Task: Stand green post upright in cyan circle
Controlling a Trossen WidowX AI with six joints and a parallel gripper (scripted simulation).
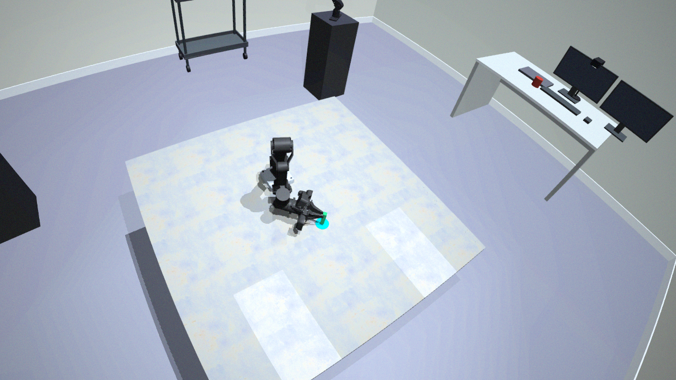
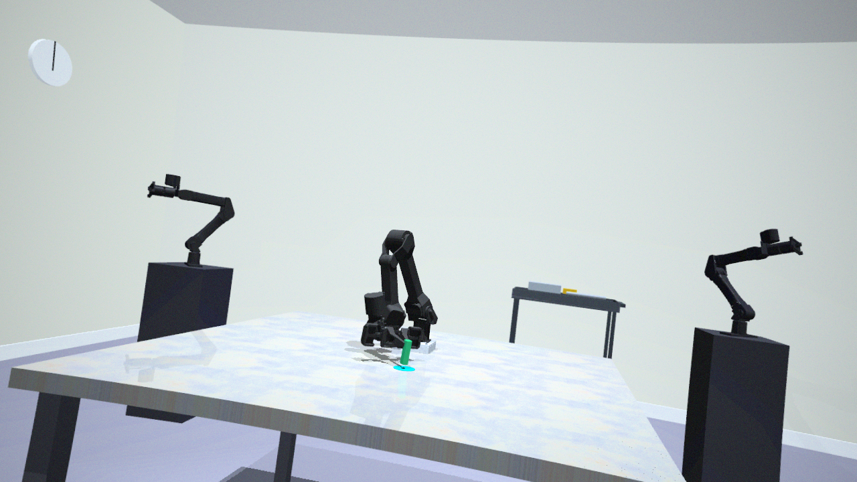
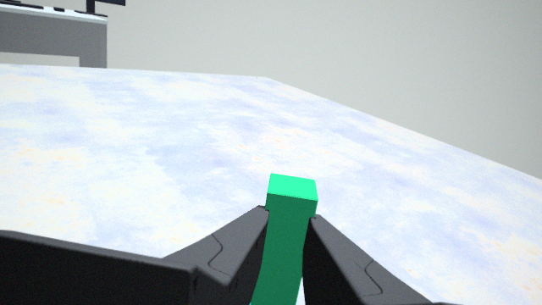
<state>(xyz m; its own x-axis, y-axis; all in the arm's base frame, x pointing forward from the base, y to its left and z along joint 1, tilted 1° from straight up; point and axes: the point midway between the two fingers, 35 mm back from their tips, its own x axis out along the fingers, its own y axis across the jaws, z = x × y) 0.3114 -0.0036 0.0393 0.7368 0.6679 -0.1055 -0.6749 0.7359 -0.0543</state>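
Right now my gripper tip is 2 cm above the green post. Round my gripper tip: cyan circle: 6 cm below.
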